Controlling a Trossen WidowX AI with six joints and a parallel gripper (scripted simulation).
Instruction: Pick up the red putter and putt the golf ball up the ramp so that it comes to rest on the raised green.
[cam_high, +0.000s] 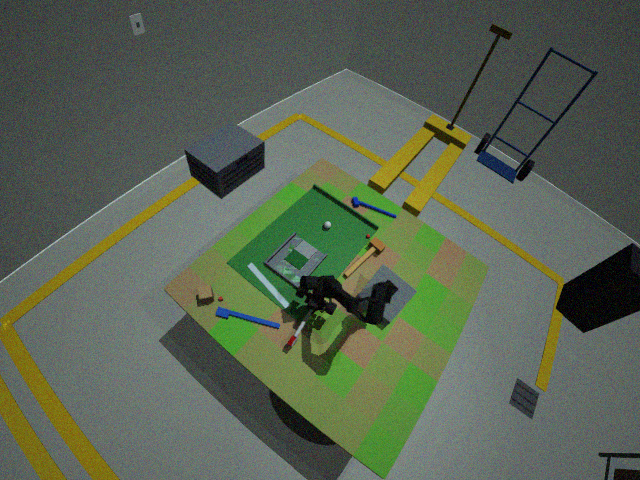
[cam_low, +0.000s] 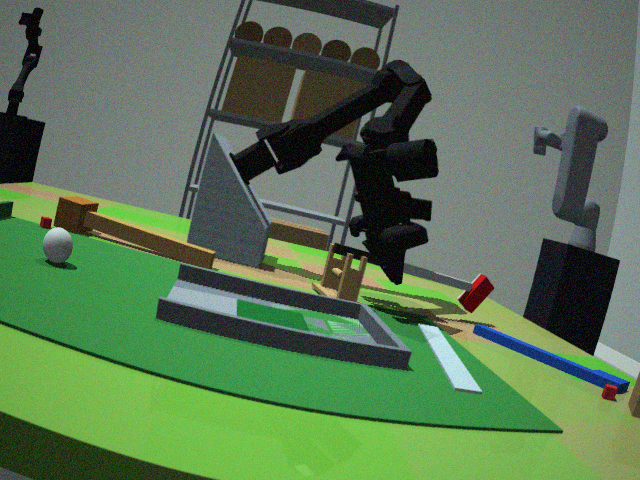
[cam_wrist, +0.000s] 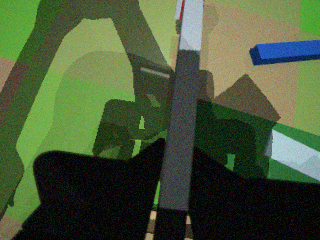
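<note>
Now: the wooden rack 2 cm ahead of my gripper tip, 9 cm to the right of it and 1 cm below it. From my gripper tip the other things lie so: white strip (25 cm ahead, 4 cm to the left, 4 cm below); white golf ball (30 cm ahead, 44 cm to the right, 2 cm below); wooden block (40 cm ahead, 30 cm to the left, 1 cm below).
</note>
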